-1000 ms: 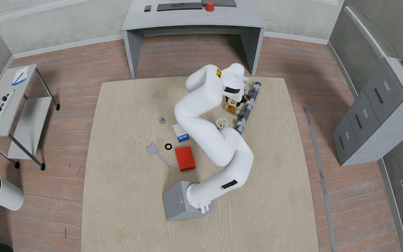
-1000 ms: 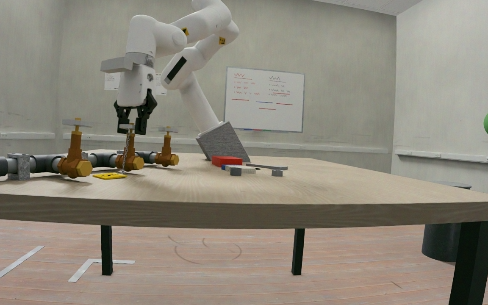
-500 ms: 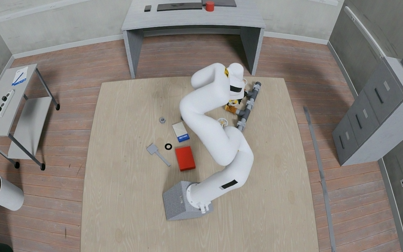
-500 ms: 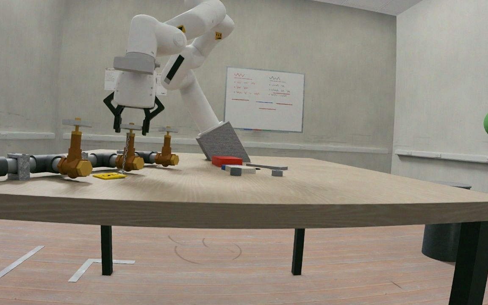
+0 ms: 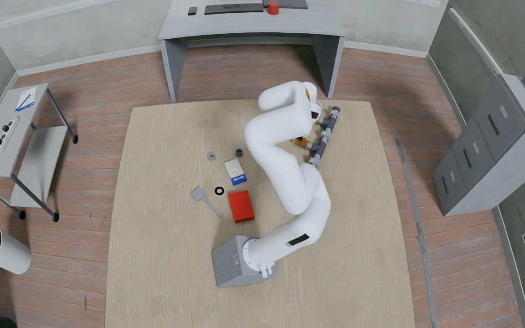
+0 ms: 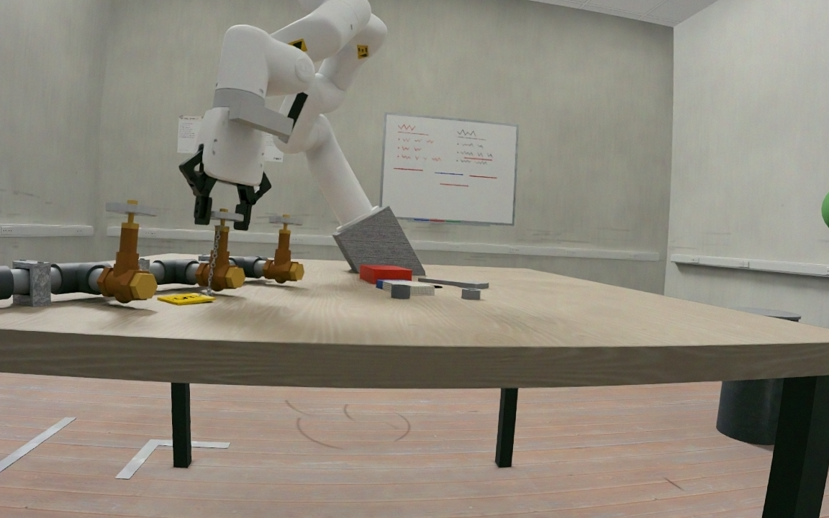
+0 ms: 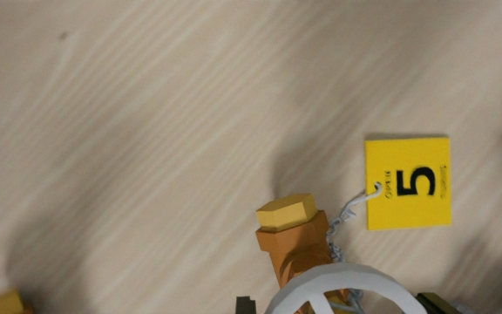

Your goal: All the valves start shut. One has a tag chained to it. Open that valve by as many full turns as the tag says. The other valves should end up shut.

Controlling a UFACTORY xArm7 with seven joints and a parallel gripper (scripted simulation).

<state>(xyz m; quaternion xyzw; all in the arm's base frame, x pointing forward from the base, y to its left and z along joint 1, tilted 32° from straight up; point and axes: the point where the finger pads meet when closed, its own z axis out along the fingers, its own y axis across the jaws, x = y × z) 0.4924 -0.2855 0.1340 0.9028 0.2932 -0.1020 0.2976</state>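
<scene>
Now: the yellow tag 8 cm ahead of my hand, 3 cm to the right of it and 11 cm below it. Round my hand: blue-and-white box 7 cm behind, 31 cm to the left, 11 cm below; red block 24 cm behind, 32 cm to the left, 10 cm below; grey nut 3 cm ahead, 40 cm to the left, 11 cm below.
</scene>
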